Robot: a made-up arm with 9 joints. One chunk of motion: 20 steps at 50 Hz.
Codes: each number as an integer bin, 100 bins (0 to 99) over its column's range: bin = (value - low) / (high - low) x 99, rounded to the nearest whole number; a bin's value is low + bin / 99 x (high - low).
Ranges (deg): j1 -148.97..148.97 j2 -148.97..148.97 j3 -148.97..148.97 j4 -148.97..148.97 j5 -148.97..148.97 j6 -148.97..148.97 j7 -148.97..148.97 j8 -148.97..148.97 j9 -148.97..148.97
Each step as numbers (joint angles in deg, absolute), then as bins.
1 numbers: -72.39 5.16 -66.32 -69.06 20.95 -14.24 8.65 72.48 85.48
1 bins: 25 51 27 27 56 45 52 74 78
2 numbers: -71.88 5.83 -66.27 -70.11 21.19 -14.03 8.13 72.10 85.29
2 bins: 26 51 27 26 57 45 52 73 78
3 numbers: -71.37 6.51 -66.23 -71.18 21.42 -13.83 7.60 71.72 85.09
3 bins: 26 52 27 26 57 45 52 73 78
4 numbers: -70.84 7.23 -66.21 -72.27 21.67 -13.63 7.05 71.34 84.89
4 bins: 26 52 27 25 57 45 52 73 78
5 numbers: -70.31 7.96 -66.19 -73.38 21.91 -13.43 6.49 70.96 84.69
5 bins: 26 52 28 25 57 45 52 73 78
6 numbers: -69.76 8.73 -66.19 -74.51 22.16 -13.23 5.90 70.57 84.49
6 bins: 26 52 28 25 57 45 51 73 78
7 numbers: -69.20 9.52 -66.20 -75.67 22.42 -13.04 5.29 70.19 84.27
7 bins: 27 53 28 24 57 45 51 73 78
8 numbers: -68.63 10.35 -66.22 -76.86 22.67 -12.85 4.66 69.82 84.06
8 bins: 27 53 27 24 57 45 51 73 77
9 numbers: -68.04 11.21 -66.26 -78.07 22.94 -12.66 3.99 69.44 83.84
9 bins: 27 53 27 24 57 45 51 73 77
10 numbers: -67.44 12.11 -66.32 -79.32 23.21 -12.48 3.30 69.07 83.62
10 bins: 27 54 27 23 57 45 51 72 77
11 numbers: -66.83 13.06 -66.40 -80.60 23.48 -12.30 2.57 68.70 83.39
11 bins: 27 54 27 23 57 45 50 72 77
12 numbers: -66.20 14.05 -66.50 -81.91 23.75 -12.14 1.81 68.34 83.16
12 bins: 28 54 27 22 57 45 50 72 77
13 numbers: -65.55 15.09 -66.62 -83.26 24.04 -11.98 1.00 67.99 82.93
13 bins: 28 55 27 22 57 46 50 72 77
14 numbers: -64.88 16.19 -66.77 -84.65 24.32 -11.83 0.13 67.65 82.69
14 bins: 28 55 27 21 58 46 50 72 77
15 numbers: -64.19 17.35 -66.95 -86.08 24.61 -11.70 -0.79 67.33 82.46
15 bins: 28 55 27 21 58 46 49 72 77
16 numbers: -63.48 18.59 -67.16 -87.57 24.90 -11.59 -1.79 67.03 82.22
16 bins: 28 56 27 20 58 46 49 72 77
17 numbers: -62.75 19.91 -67.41 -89.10 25.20 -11.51 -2.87 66.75 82.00
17 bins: 29 56 27 20 58 46 49 72 77
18 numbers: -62.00 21.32 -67.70 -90.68 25.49 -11.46 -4.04 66.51 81.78
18 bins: 29 57 27 19 58 46 48 72 77
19 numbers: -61.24 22.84 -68.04 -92.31 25.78 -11.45 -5.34 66.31 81.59
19 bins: 29 57 27 19 58 46 48 72 77
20 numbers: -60.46 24.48 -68.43 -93.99 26.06 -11.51 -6.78 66.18 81.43
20 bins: 29 58 27 18 58 46 47 71 77
